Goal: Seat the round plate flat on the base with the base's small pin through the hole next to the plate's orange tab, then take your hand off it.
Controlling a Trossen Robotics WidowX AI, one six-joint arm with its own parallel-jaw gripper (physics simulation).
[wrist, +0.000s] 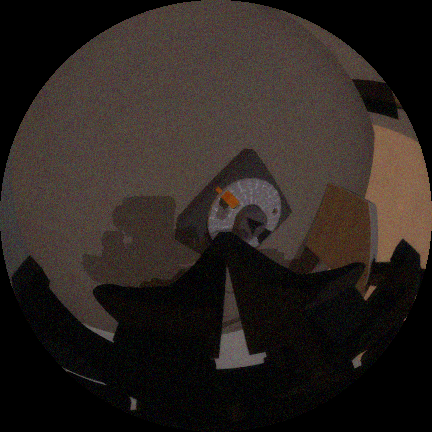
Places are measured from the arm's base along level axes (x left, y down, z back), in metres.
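Pixels of known places: gripper, between the fingertips: (224,237); arm's base, origin of its link: (370,273).
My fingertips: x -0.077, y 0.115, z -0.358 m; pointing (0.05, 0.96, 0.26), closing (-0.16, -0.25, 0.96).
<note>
Ahead of a thing's pixels: the offset from my fingertips to its top centre. "spot": to the spot under its first point. Level surfaces: height alone.
The round plate @(dx +0.021, dy +0.048, dz +0.061 m) (255,189), pale grey with fine marks, lies over the dark square base @(spot: dx -0.048, dy +0.071, dz +0.044 m) (246,162) near the middle of the wrist view. Its orange tab @(dx -0.008, dy +0.048, dz +0.025 m) (230,199) is at its upper left, and a small orange mark @(spot: dx -0.012, dy +0.069, dz +0.016 m) (218,190) shows just outside it. A dark spot shows beside the tab; I cannot tell whether the pin is through the hole there. Whether the plate lies fully flat is also unclear. My gripper (224,237) is shut and empty, its tips in front of the plate's lower left part and hiding it. Contact with the plate cannot be told.
A brown block (342,220) stands to the right of the base. A tan surface (395,175) lies beyond the round table's edge at the right, with a dark object (377,97) above it. Shadows fall on the grey table top @(dy +0.094 m) (150,125) left of the base.
</note>
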